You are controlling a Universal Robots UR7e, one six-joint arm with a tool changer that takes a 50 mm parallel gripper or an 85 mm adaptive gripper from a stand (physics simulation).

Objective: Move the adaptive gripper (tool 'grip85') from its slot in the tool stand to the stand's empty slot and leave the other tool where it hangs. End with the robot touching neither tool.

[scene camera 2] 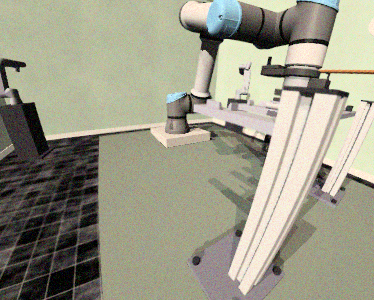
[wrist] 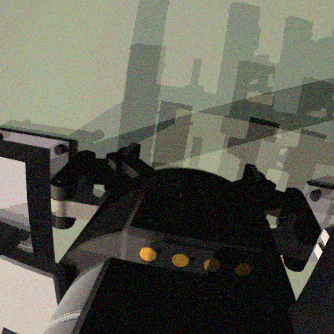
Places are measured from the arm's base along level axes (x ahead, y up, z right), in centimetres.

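Pixels of known places: arm's base at its link origin: (scene camera 2: pixel 177 131).
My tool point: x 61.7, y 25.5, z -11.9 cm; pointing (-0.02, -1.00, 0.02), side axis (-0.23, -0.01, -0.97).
Observation:
Ahead of a thing's pixels: the offset from my tool point to its top centre. "spot": to the spot under its first point.
The adaptive gripper (wrist: pixel 191 162) fills the lower middle of the wrist view as a black body. Its two fingers stand wide apart, with nothing seen between them. Pale and black stand parts flank it on both sides. In the scene camera view the arm's wrist (scene camera 2: pixel 307 54) is low over the near end of the tool stand (scene camera 2: pixel 240 118), and the near post hides what is below it. Whether the gripper's weight is on the stand or on the arm cannot be told. The other tool and the empty slot cannot be made out clearly.
The stand's near white post @(spot: dx +17.5, dy -7.2, dz +21.6 cm) (scene camera 2: pixel 287 185) rises from a grey base plate @(spot: dx +13.8, dy -28.9, dz +23.3 cm) (scene camera 2: pixel 220 270); a far post @(spot: dx +6.5, dy -13.0, dz -23.9 cm) (scene camera 2: pixel 350 150) stands at the right. The robot's base (scene camera 2: pixel 177 122) sits on a pale block (scene camera 2: pixel 190 139). An orange cable (scene camera 2: pixel 350 71) runs right from the wrist. A dark pedestal (scene camera 2: pixel 25 129) stands at left.

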